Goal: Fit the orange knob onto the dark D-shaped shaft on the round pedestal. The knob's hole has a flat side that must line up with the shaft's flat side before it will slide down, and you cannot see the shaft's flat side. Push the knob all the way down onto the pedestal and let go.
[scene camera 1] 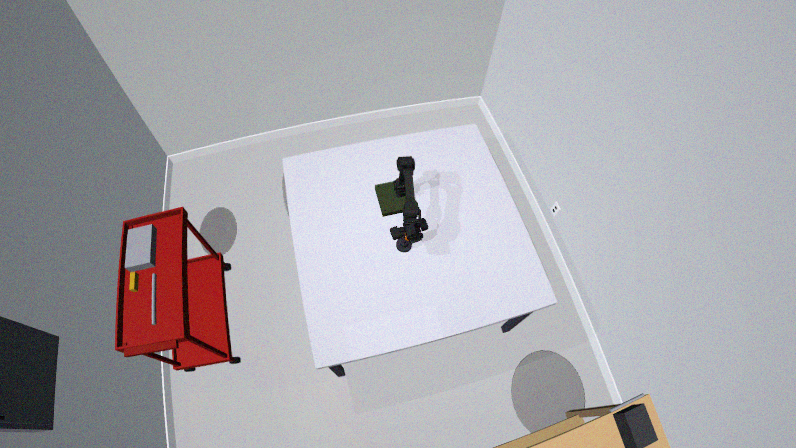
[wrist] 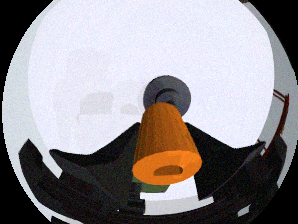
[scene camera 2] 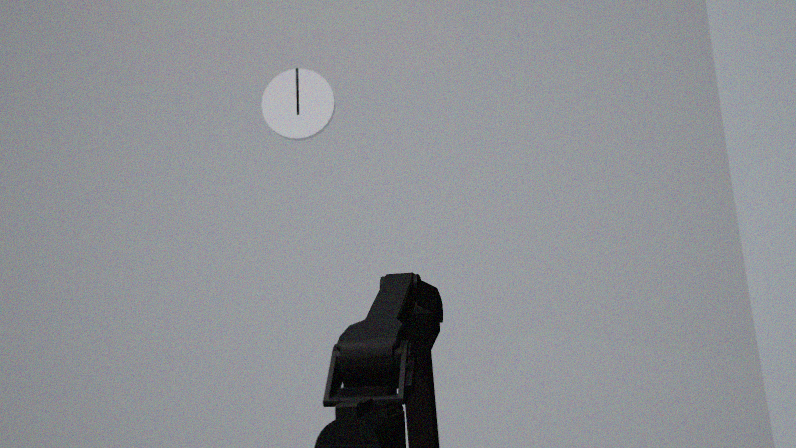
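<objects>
An orange knob is in my grasp: my gripper (wrist: 161,126) carries the orange knob (wrist: 166,154).
</objects>
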